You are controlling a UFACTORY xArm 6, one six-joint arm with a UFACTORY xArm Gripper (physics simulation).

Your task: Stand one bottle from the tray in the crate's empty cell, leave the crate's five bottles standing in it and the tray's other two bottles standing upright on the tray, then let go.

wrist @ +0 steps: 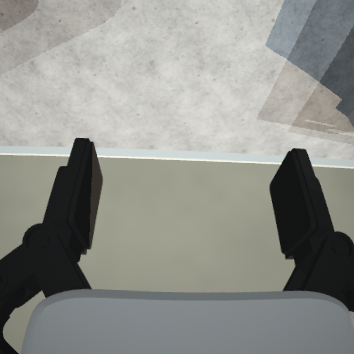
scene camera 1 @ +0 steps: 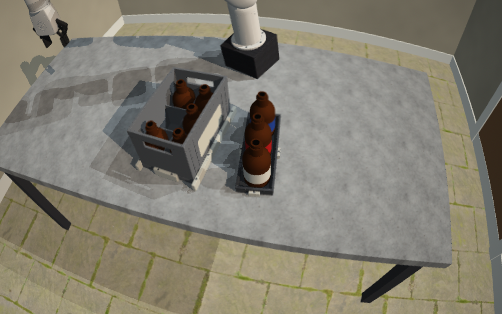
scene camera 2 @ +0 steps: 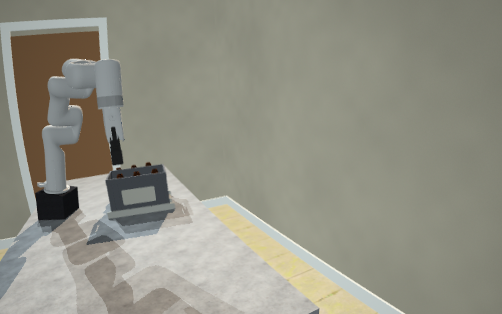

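Where they show: gripper, fingertip midpoint: [wrist: 190, 161] [scene camera 1: 57, 45] [scene camera 2: 117, 161]; arm's base, origin of the base link: [scene camera 1: 248, 39] [scene camera 2: 57, 189].
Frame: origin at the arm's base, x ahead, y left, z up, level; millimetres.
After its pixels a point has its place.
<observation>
The grey crate [scene camera 1: 165, 159] {z -37, x 526, y -155 mm} [scene camera 2: 162, 190] {z -33, x 477, y -254 mm} stands left of the tray in scene camera 1. Five brown bottles stand in it, among them a back-left bottle [scene camera 1: 183, 95] {z -1, x 314, y -153 mm} and a front-left bottle [scene camera 1: 154, 132] {z 16, x 477, y -190 mm}; the middle cell of the left row is empty. On the dark tray [scene camera 1: 266, 191] {z -111, x 547, y 122 mm}, a blue-banded bottle [scene camera 1: 262, 110] {z -6, x 352, y 89 mm}, a red-banded bottle [scene camera 1: 258, 131] {z -3, x 432, y 88 mm} and a white-banded bottle [scene camera 1: 256, 161] {z -8, x 524, y 94 mm} stand upright in a row, blue at the back. My gripper [scene camera 1: 56, 43] {z 197, x 264, y -615 mm} [scene camera 2: 117, 163] {z 197, x 264, y -615 mm} [wrist: 190, 161] {z 197, x 264, y -615 mm} is open and empty, high and well left of the crate in scene camera 1.
The arm's black base [scene camera 1: 250, 56] {z -12, x 92, y 19 mm} [scene camera 2: 57, 204] {z -49, x -3, y -83 mm} stands at the back edge of the grey table [scene camera 1: 350, 150] {z -125, x 370, y 364 mm} [scene camera 2: 225, 280] {z -125, x 455, y -886 mm} [wrist: 175, 75] {z -125, x 431, y -625 mm}. The crate has raised walls and pale rails at its foot. The crate and bottles do not show in the wrist view.
</observation>
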